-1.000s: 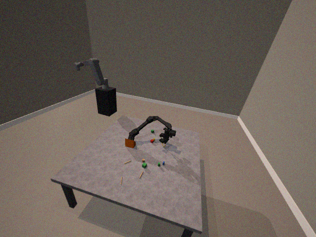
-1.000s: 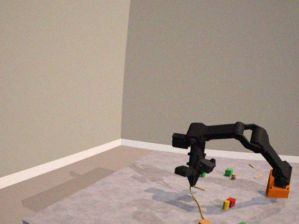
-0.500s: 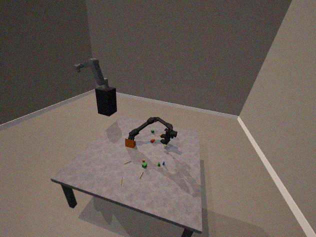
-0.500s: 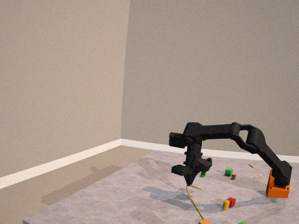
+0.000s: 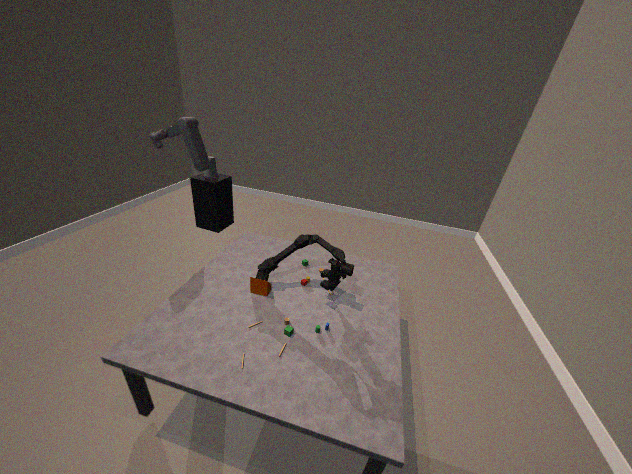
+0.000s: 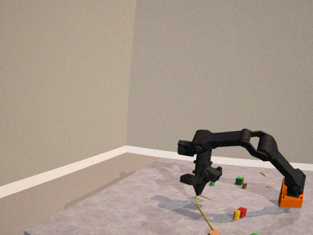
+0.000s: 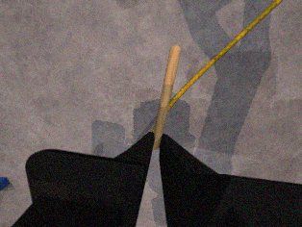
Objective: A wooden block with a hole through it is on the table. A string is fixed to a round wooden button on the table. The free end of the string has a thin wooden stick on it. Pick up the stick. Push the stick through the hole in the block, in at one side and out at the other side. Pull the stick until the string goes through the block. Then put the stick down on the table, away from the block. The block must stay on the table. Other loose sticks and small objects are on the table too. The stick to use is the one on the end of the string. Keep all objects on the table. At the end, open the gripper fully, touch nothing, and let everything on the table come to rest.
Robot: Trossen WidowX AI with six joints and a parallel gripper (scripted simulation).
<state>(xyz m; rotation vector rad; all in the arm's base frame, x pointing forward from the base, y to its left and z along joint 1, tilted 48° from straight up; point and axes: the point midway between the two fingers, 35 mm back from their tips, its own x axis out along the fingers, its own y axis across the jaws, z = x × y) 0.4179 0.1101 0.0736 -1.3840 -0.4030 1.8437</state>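
Now: gripper tip 200 mm past the red block, 40 mm to the right of it and 30 mm above it. Round my gripper tip: thin wooden stick (10 mm to the left, 10 mm behind); then yellow cylinder (180 mm behind, 80 mm to the left, 30 mm below); then blue piece (250 mm to the right, 50 mm ahead, 30 mm below).
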